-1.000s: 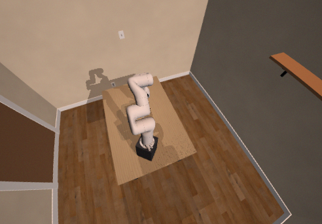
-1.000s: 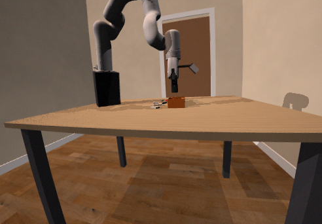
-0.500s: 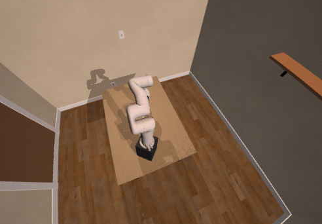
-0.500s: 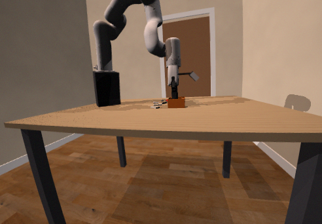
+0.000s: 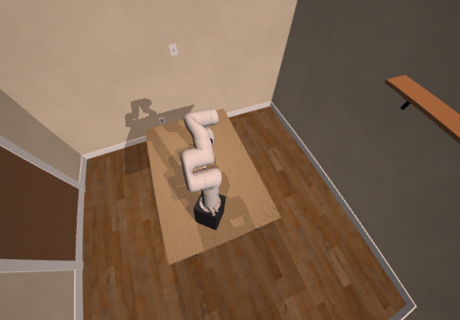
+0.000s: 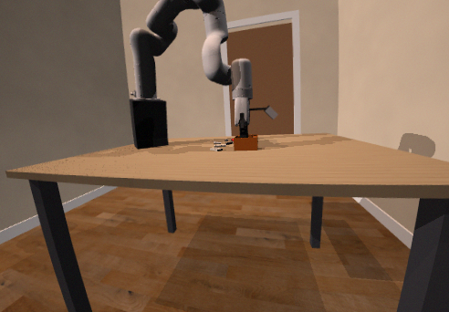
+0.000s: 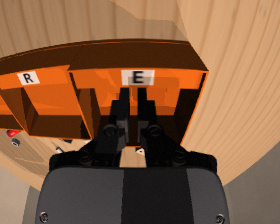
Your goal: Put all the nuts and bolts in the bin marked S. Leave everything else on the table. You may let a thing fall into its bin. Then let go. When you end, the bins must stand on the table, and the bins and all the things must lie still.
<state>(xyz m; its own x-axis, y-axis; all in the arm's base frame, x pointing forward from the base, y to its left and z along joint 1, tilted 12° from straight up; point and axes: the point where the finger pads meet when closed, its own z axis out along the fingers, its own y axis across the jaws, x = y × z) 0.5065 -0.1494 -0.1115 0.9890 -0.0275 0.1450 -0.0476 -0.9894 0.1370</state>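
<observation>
Now: the orange bin 10 mm ahead of my hand, 80 mm to the left of it and 10 mm below it. The rest, counted from my hand: grey metal bolt (140 mm behind, 140 mm to the left, 30 mm below); then red cylinder (60 mm behind, 200 mm to the left, 30 mm below); then dark cylinder (80 mm behind, 120 mm to the left, 30 mm below).
</observation>
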